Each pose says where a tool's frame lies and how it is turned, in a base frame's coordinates. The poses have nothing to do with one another.
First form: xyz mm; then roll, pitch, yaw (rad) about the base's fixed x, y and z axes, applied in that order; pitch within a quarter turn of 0, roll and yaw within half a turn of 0.
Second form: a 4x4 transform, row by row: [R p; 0 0 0 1], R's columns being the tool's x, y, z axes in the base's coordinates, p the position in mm. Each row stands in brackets. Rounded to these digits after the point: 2 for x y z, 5 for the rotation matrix.
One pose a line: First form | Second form
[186.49, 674.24, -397.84, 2.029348, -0.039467, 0.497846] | [[0.87793, 0.18029, 0.44355, 186.49], [0.47716, -0.40581, -0.77951, 674.24], [0.03946, 0.89600, -0.44231, -397.84], [0, 0, 0, 1]]
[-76.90, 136.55, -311.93, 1.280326, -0.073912, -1.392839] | [[0.17654, 0.26936, -0.94672, -76.90], [-0.98152, 0.12033, -0.14879, 136.55], [0.07384, 0.95549, 0.28562, -311.93], [0, 0, 0, 1]]
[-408.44, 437.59, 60.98, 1.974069, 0.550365, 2.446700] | [[-0.65470, -0.11823, 0.74659, -408.44], [0.54575, 0.60945, 0.57509, 437.59], [-0.52300, 0.78396, -0.33448, 60.98], [0, 0, 0, 1]]
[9.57, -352.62, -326.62, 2.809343, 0.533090, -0.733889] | [[0.63954, -0.51005, -0.57519, 9.57], [-0.57683, -0.81298, 0.07955, -352.62], [-0.50820, 0.28091, -0.81414, -326.62], [0, 0, 0, 1]]
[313.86, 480.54, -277.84, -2.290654, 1.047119, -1.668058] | [[-0.04856, -0.59293, 0.80379, 313.86], [-0.49770, 0.71208, 0.49521, 480.54], [-0.86599, -0.37600, -0.32968, -277.84], [0, 0, 0, 1]]
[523.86, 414.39, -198.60, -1.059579, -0.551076, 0.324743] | [[0.80743, 0.27669, -0.52105, 523.86], [0.27183, 0.60937, 0.74483, 414.39], [0.52360, -0.74304, 0.41681, -198.60], [0, 0, 0, 1]]
